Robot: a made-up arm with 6 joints.
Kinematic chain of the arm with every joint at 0, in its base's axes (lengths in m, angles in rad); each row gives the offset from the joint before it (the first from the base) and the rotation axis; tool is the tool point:
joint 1: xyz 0 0 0.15 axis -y
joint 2: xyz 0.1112 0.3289 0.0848 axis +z
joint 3: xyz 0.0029 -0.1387 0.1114 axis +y
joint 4: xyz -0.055 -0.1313 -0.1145 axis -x
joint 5: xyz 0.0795 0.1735 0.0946 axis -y
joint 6: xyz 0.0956 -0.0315 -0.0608 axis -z
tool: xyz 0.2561 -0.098 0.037
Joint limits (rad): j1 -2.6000..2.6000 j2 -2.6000..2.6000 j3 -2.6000..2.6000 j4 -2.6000..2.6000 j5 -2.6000..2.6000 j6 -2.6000..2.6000
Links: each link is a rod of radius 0.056 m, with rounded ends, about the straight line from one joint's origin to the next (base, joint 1, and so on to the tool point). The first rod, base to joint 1, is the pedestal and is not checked.
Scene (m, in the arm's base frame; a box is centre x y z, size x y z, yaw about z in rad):
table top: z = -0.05
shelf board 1: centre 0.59 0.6 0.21 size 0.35 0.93 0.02 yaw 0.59
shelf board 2: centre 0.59 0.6 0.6 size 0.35 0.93 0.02 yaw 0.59
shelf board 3: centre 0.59 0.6 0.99 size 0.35 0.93 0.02 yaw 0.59
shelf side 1: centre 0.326 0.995 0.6 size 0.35 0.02 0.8 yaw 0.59
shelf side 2: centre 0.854 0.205 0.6 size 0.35 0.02 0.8 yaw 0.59
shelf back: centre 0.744 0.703 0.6 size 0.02 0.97 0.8 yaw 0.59
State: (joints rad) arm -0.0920 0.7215 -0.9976 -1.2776 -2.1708 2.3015
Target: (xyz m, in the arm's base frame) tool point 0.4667 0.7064 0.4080
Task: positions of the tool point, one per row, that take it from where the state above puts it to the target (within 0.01 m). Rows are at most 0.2 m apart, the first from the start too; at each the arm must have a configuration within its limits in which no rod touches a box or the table.
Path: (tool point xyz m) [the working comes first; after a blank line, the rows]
Joints at the target: 0.0847 2.0151 -1.0921 -1.8395 -2.2280 2.3566
Straight joint move there: clear.

1: 0.5879 0.1343 0.3621
2: 0.6259 0.2764 0.3740
3: 0.6188 0.4288 0.3887
4: 0.5647 0.5770 0.4016
5: 0.4667 0.7064 0.4080

